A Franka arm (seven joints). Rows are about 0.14 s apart.
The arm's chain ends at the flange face. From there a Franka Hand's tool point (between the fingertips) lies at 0.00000 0.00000 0.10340 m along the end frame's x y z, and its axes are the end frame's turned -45 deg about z.
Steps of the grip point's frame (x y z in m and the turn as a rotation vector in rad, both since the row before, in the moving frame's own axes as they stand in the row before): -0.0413 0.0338 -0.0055 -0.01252 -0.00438 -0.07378; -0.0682 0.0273 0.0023 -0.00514 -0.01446 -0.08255; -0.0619 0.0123 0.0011 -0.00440 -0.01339 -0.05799; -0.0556 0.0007 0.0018 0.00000 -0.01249 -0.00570
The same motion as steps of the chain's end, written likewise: -0.0059 0.0519 -0.0055 -0.01195 0.00576 -0.07378; -0.0283 0.0661 0.0023 -0.01386 -0.00659 -0.08255; -0.0345 0.0511 0.0011 -0.01258 -0.00636 -0.05799; -0.0379 0.0389 0.0018 -0.00883 -0.00883 -0.00570
